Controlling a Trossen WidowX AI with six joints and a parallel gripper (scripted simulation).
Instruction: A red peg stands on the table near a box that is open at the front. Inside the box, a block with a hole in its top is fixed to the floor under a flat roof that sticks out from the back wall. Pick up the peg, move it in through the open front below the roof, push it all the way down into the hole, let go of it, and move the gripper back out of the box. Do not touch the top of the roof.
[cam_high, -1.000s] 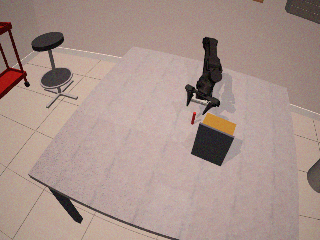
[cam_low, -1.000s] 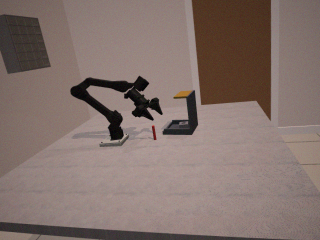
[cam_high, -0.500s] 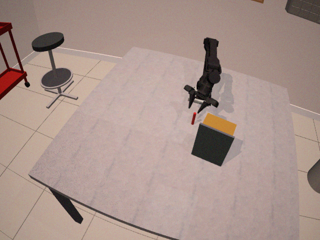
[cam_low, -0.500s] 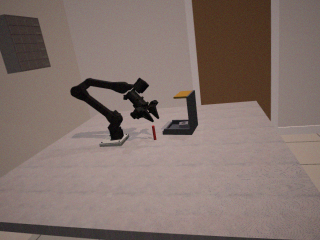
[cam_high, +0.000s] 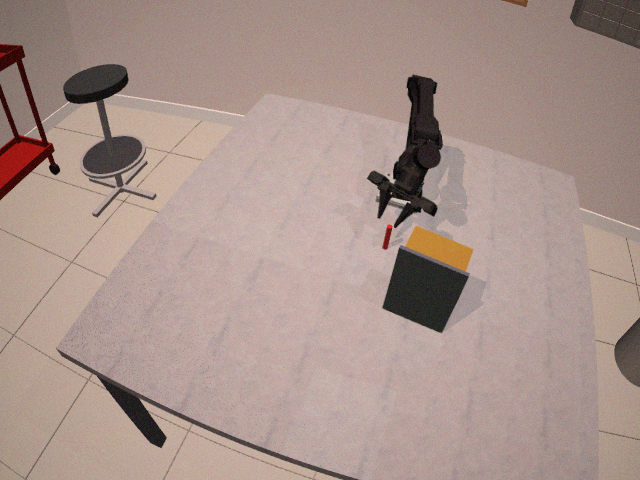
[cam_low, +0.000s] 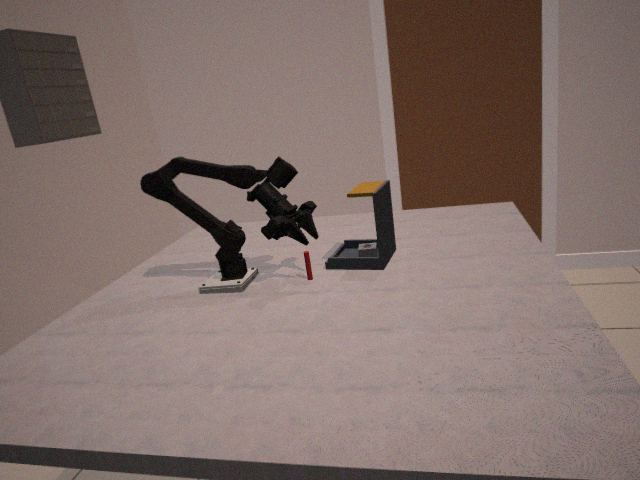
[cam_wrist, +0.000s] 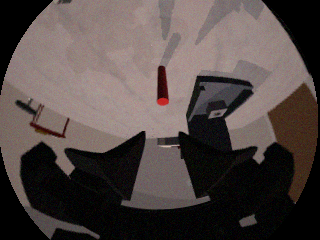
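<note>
Right now my gripper tip is 70 mm above the red peg, 20 mm past it and 10 mm to the right of it. Also, from my gripper tip: orange roof: 160 mm ahead, 120 mm to the left, 100 mm above; back wall: 200 mm ahead, 100 mm to the left.
</note>
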